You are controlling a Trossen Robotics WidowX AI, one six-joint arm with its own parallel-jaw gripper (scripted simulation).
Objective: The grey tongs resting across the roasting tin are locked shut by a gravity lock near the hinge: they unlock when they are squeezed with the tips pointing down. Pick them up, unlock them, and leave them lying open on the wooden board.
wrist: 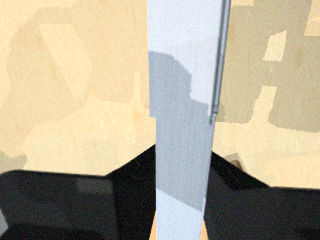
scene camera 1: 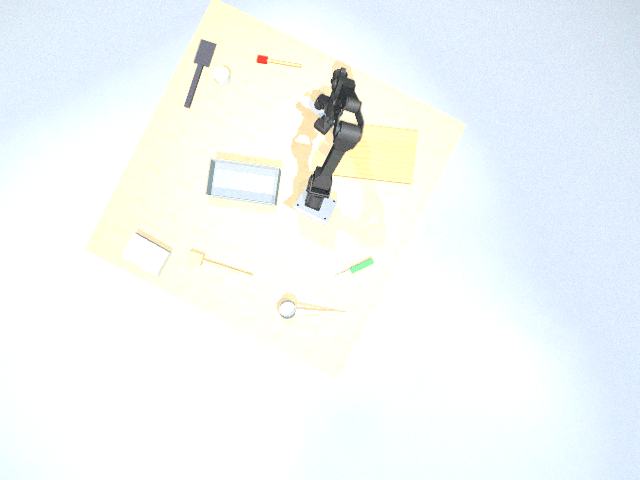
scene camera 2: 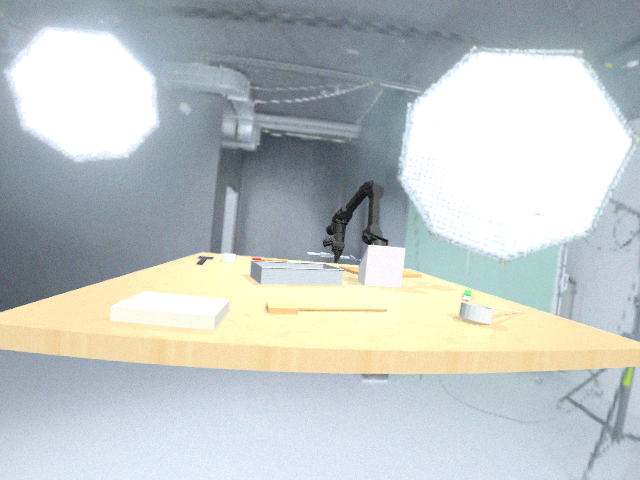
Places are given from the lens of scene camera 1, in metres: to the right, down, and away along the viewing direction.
white block (scene camera 1: 148, 255): -0.77, 0.07, 1.18
black spatula (scene camera 1: 205, 51): -0.52, -0.86, 1.20
The marked spots on the white block and the black spatula are 0.96 m apart.
